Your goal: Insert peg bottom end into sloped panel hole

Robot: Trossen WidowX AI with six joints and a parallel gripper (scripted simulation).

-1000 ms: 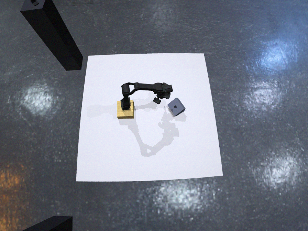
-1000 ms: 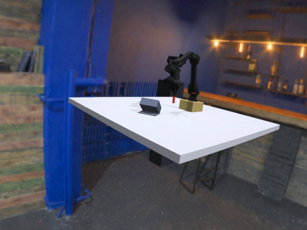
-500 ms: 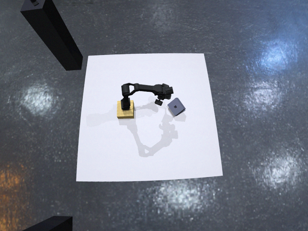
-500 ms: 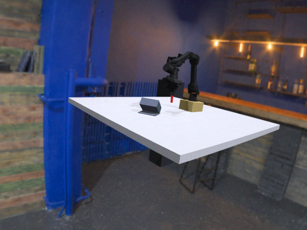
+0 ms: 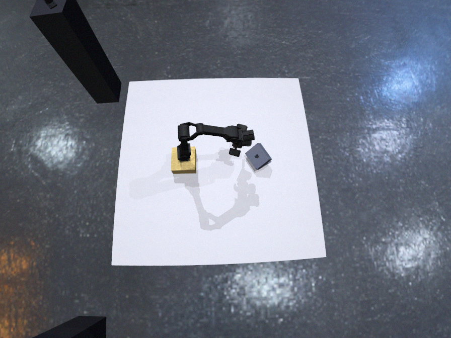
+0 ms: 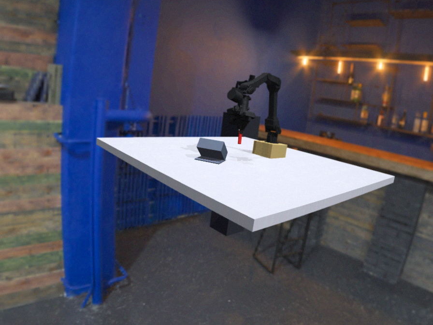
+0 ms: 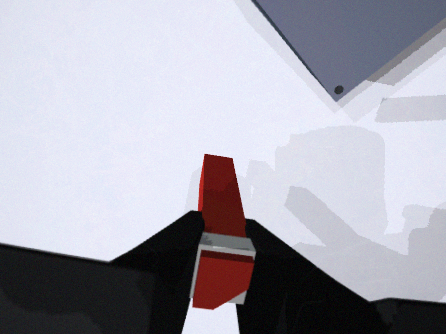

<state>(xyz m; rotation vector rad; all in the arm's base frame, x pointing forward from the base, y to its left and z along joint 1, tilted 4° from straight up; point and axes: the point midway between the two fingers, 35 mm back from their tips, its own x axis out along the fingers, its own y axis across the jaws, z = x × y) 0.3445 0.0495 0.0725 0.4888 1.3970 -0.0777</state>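
Right now my gripper tip is 12 cm short of the panel, 9 cm above it and 7 cm to the left of it. Also, from my gripper tip: red peg: right at my gripper tip.
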